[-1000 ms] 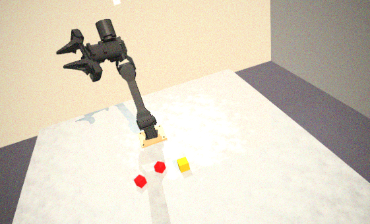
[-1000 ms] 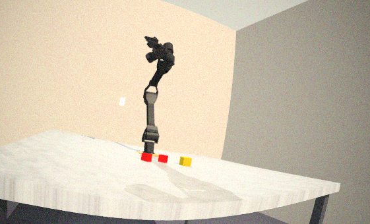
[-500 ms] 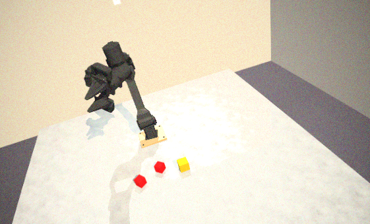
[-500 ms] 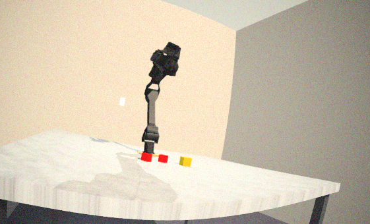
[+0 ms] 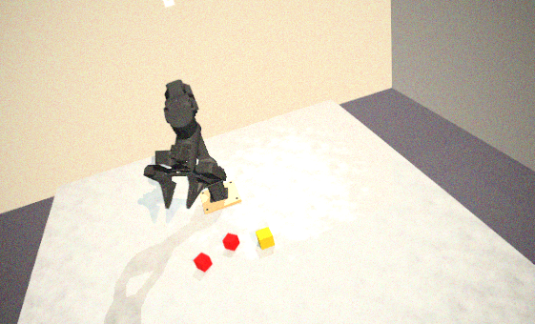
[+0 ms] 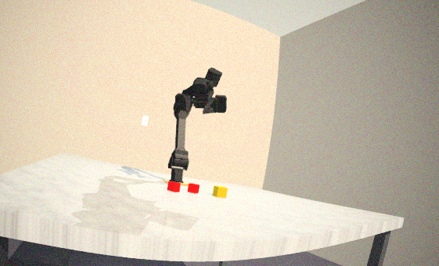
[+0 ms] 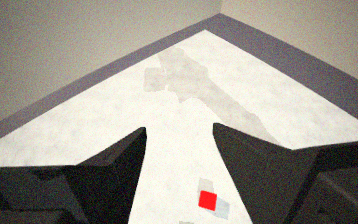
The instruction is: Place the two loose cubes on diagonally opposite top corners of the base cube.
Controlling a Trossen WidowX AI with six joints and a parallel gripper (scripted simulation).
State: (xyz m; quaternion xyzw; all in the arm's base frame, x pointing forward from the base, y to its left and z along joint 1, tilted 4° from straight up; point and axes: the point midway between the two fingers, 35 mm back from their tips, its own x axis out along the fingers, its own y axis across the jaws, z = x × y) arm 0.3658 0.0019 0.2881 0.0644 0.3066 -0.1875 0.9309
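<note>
The yellow cube is 12 cm behind my gripper tip, 16 cm to the left of it and 26 cm below it.
</note>
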